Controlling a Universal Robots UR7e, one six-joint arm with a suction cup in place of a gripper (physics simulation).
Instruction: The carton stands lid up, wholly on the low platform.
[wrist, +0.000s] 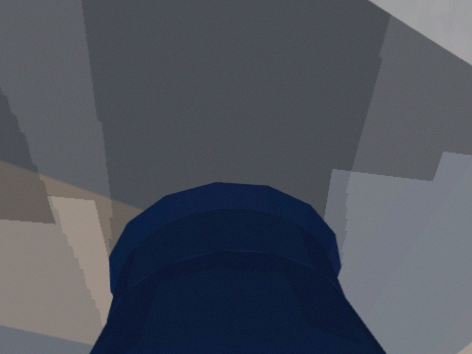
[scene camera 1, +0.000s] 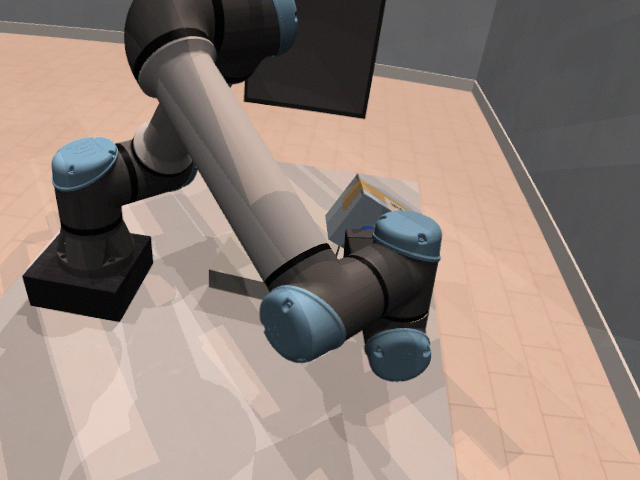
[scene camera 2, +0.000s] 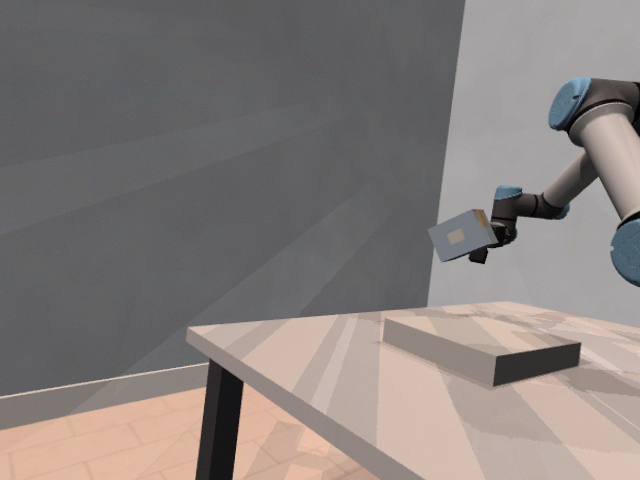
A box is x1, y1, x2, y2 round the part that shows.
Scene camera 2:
low platform: 494, 352 [382, 314, 581, 386], on the table
